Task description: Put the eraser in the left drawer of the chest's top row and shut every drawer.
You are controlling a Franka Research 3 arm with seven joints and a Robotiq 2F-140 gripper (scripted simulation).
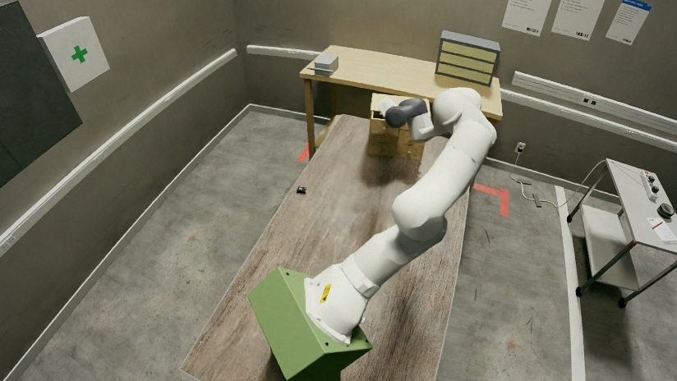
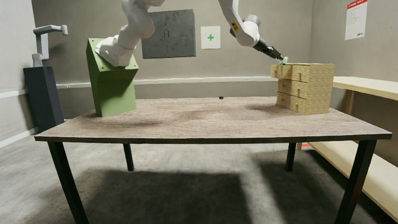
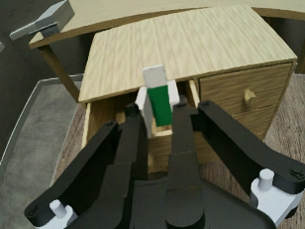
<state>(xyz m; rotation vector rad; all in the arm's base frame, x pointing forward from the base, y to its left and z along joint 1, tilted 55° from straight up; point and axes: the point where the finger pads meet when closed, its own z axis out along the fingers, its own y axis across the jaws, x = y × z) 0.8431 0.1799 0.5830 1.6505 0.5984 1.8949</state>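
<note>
The eraser lies 30 mm ahead of my hand and 10 mm below it. The rest, counted from my hand: small black object 230 mm behind, 440 mm to the left, 320 mm below.
</note>
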